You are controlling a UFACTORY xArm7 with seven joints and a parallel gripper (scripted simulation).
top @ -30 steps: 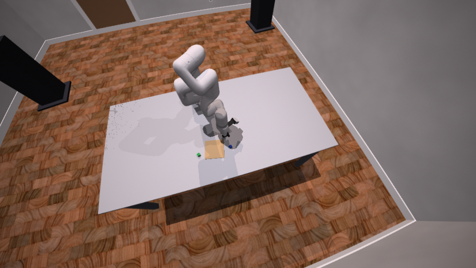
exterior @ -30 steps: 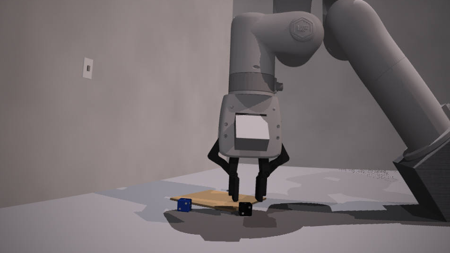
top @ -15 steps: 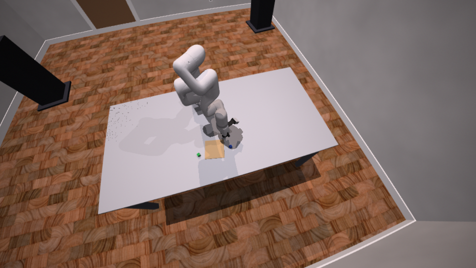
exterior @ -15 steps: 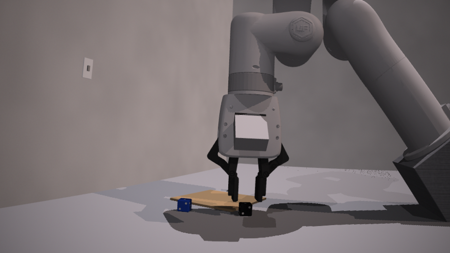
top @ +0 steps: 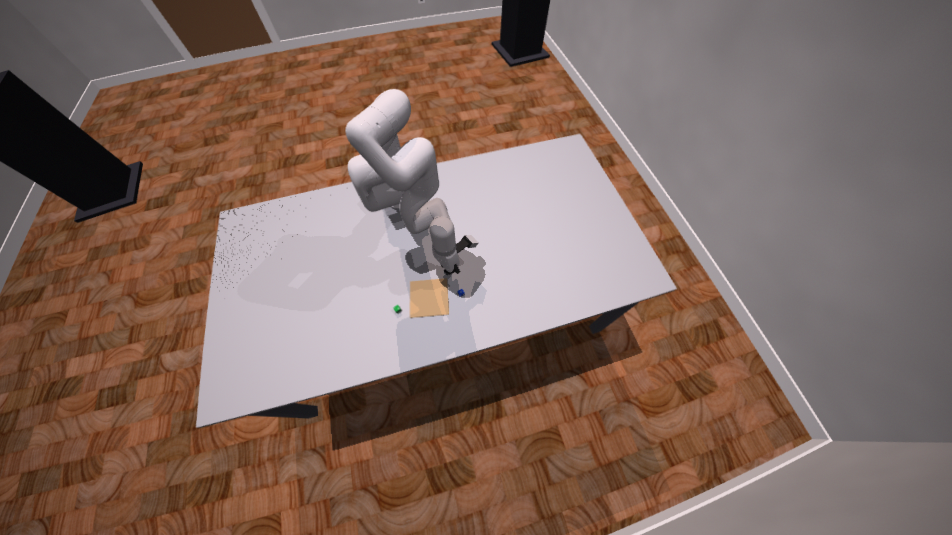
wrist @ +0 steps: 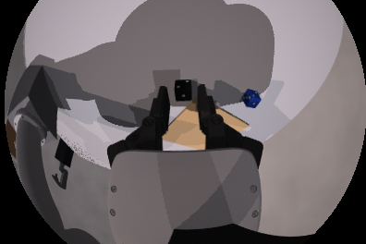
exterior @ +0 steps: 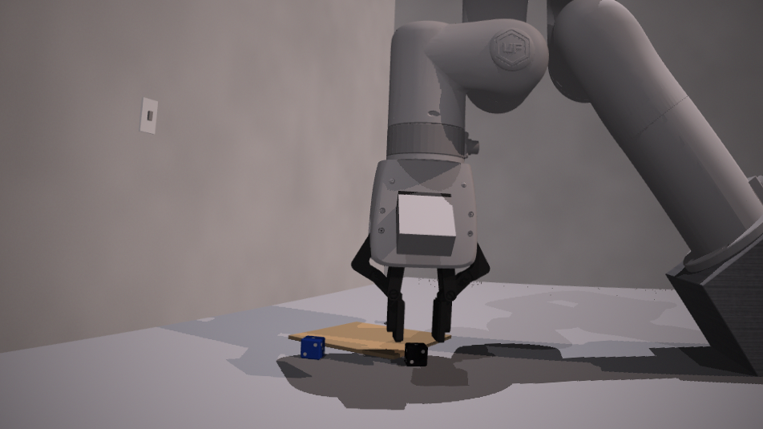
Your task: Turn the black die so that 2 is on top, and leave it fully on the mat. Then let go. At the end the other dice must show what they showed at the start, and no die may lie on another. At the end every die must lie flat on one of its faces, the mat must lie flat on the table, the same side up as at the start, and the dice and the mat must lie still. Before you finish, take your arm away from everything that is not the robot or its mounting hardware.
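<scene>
Now: hand 10 mm to the left of the black die and 40 mm above it. From my hand the other things lie so: green die: 70 mm ahead, 230 mm to the right, 40 mm below; blue die: 100 mm ahead, 10 mm to the left, 40 mm below; tan mat: 70 mm ahead, 110 mm to the right, 40 mm below.
</scene>
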